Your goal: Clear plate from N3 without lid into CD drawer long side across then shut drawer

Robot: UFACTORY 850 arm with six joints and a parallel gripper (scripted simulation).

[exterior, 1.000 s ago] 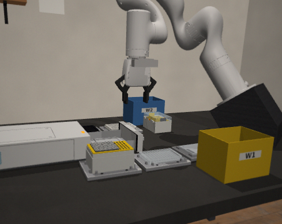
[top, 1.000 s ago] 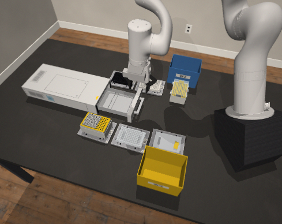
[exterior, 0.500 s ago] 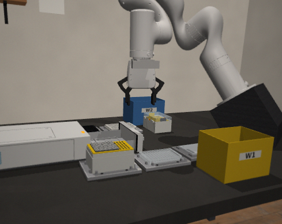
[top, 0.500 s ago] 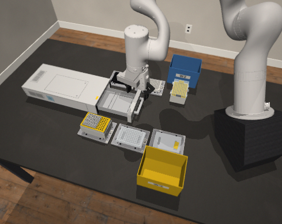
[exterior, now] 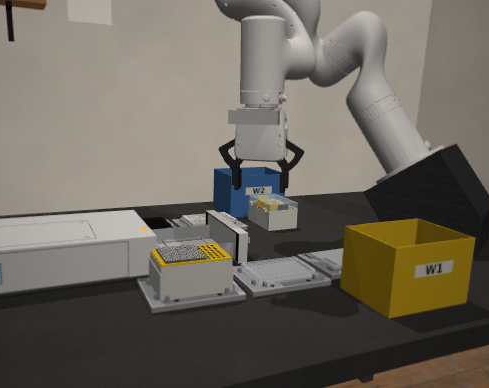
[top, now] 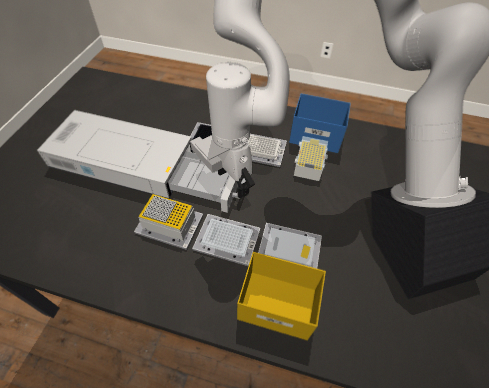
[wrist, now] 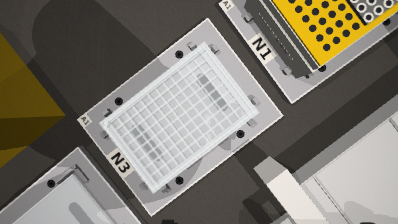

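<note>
The clear well plate lies 1 cm behind my hand, 8 cm to the left of it and 15 cm below it. Round my hand: drawer 15 cm ahead, 9 cm to the right, 13 cm below; then yellow-topped tip rack 16 cm ahead, 9 cm to the left, 11 cm below; then clear lid 19 cm behind, 4 cm to the left, 15 cm below.
</note>
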